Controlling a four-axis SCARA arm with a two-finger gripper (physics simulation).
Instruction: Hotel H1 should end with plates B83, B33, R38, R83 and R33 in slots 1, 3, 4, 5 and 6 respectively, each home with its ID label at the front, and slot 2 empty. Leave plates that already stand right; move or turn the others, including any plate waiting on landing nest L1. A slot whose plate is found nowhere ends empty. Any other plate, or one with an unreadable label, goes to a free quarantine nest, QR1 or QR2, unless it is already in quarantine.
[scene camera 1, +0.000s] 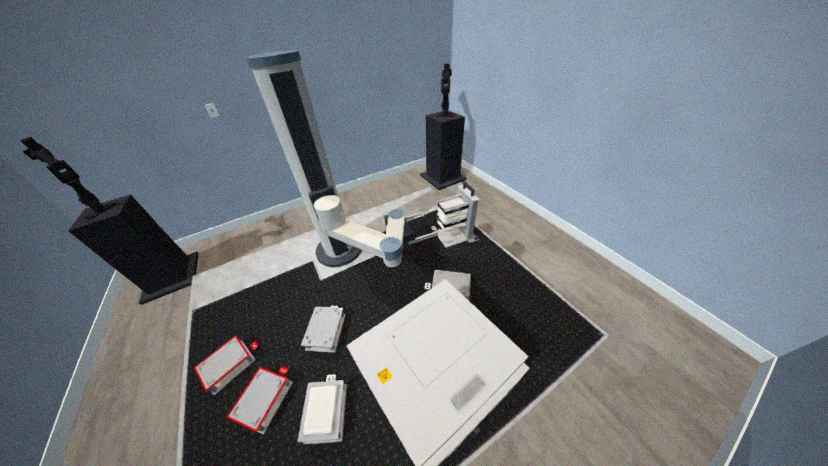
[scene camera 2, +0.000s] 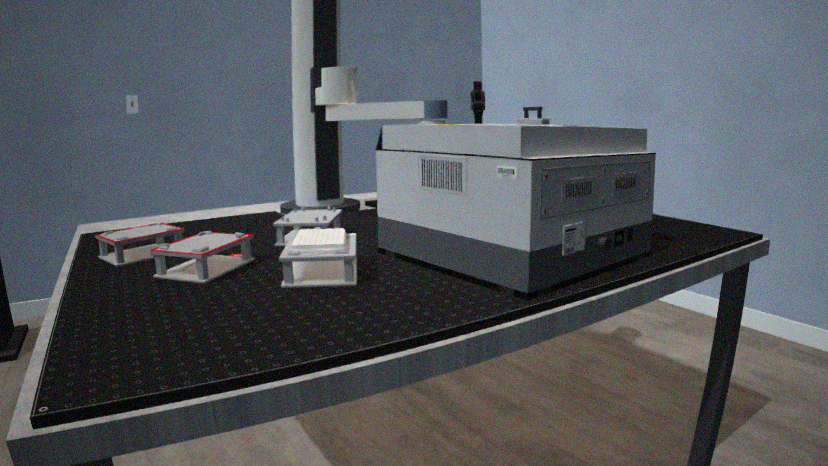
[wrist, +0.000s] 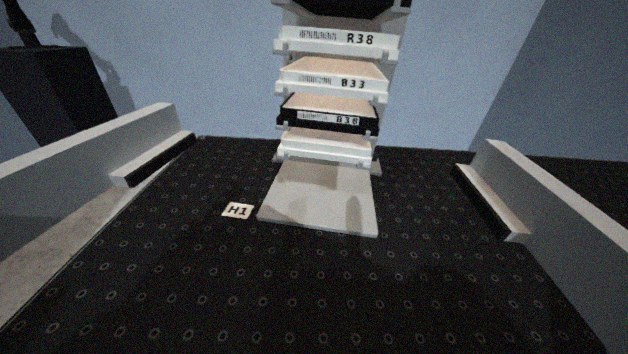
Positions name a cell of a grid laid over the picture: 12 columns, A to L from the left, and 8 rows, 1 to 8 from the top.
plate R33: scene camera 1 E8; scene camera 2 E5; not seen in the wrist view (out of frame)
